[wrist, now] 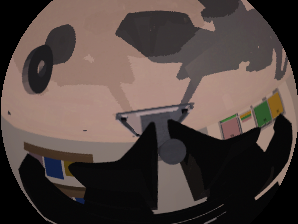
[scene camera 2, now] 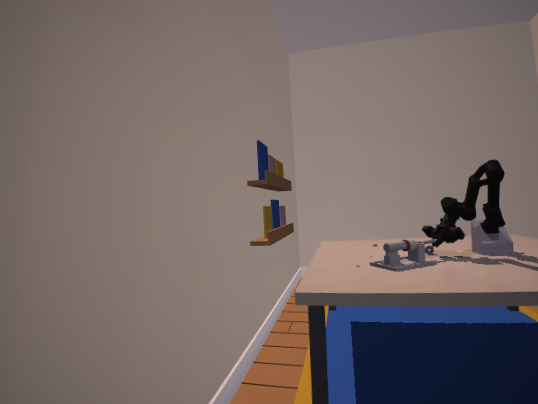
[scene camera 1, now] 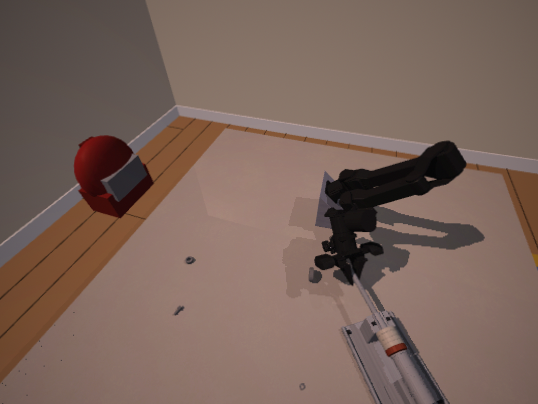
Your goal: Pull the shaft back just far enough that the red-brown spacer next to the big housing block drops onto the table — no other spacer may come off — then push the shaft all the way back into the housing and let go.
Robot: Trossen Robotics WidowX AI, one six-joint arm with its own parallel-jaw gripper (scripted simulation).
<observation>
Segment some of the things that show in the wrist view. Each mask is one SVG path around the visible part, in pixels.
My gripper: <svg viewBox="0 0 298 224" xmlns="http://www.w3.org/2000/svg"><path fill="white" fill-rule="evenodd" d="M293 127L290 120L279 113L273 127L273 139L266 151L262 151L257 144L261 133L259 127L249 129L231 139L218 140L176 120L168 120L170 139L180 140L186 147L186 156L181 161L181 168L192 190L190 193L193 200L208 197L208 201L170 213L152 212L158 209L158 148L154 121L146 125L145 132L120 160L112 163L76 161L68 165L69 172L86 188L84 204L72 200L52 184L51 180L45 177L43 165L29 153L20 165L20 180L33 205L44 217L51 220L48 221L49 224L52 224L51 221L56 224L205 224L216 217L217 220L209 224L250 224L266 208L279 188L277 181L258 200L254 198L273 183L289 161L293 145Z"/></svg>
A grey cylinder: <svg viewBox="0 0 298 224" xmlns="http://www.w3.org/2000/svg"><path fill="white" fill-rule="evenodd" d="M47 44L40 45L40 47L33 49L29 53L27 60L25 60L23 71L21 71L23 72L21 80L23 80L25 92L32 93L32 95L43 93L44 89L48 87L49 80L51 80L53 53L52 48Z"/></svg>
</observation>
